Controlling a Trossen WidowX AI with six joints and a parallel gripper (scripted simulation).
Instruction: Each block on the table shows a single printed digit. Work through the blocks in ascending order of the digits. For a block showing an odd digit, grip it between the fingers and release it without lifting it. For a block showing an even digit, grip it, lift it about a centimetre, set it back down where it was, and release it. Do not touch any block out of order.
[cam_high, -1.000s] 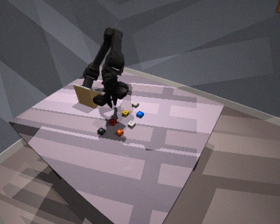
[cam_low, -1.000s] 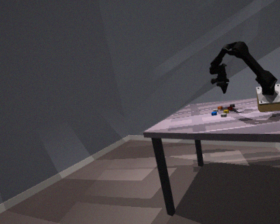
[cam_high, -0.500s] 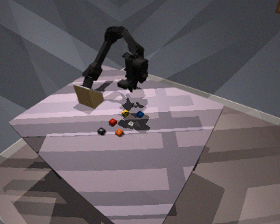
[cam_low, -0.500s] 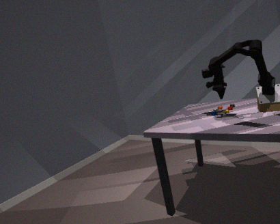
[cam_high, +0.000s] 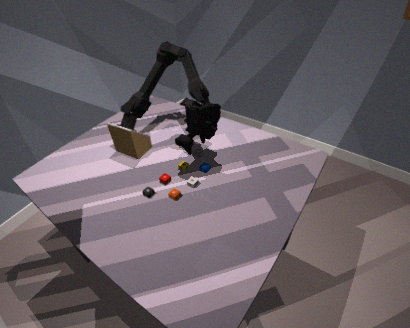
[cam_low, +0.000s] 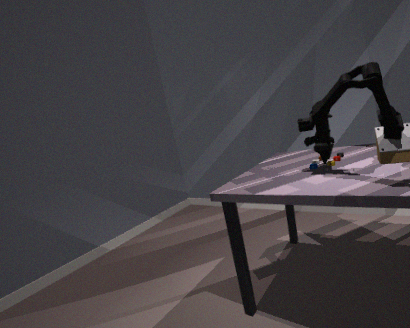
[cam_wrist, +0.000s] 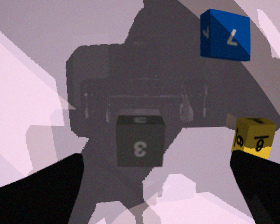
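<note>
Right now the grey block is 1 cm to the left of my gripper tip and 3 cm below it. Also, from my gripper tip: white block (10 cm ahead, 13 cm to the right, 3 cm below); yellow block (1 cm ahead, 9 cm to the right, 3 cm below); blue block (8 cm ahead, 4 cm to the right, 3 cm below).
</note>
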